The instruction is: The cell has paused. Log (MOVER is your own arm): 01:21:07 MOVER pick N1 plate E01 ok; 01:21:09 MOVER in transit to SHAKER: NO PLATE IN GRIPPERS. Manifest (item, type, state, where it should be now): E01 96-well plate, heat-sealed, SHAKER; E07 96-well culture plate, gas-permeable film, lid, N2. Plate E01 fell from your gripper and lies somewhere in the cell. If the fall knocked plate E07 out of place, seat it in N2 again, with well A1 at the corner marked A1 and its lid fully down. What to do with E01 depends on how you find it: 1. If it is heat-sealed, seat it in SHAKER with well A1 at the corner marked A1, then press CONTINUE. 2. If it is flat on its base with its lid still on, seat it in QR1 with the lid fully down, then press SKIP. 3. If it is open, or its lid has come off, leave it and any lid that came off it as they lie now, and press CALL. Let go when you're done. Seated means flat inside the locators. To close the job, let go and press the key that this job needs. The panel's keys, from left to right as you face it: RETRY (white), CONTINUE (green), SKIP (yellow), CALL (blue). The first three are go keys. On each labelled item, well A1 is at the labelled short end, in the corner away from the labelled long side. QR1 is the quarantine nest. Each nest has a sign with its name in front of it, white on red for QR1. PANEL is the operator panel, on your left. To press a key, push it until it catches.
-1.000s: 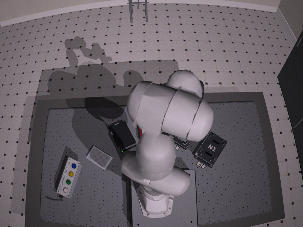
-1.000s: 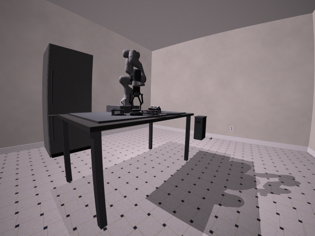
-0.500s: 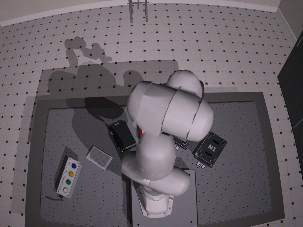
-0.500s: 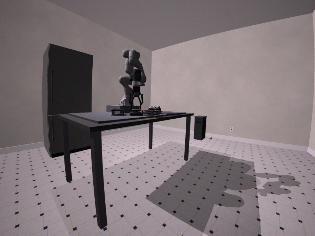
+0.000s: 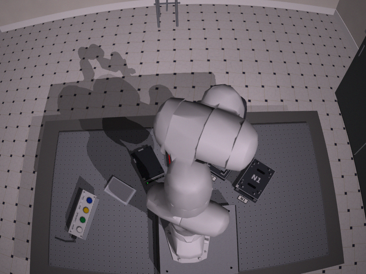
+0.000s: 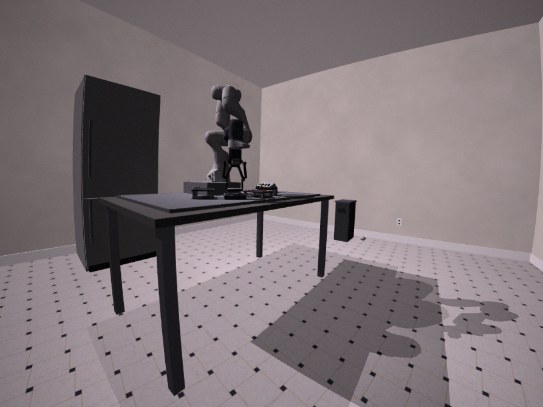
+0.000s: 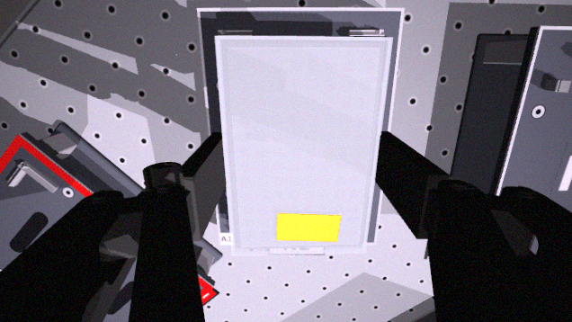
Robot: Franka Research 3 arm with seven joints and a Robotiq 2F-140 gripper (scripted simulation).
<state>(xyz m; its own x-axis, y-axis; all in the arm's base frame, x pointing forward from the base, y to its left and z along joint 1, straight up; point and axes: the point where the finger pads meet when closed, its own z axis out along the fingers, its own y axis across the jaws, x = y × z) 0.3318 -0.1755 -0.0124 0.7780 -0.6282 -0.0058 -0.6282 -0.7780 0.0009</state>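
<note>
The grey N2 nest is 60 mm below my hand. The rest, counted from my hand: A1 corner mark: 20 mm behind, 90 mm to the left, 50 mm below; then plate E01: 130 mm behind, 470 mm to the left, 70 mm below; then lidded culture plate: 20 mm below.
</note>
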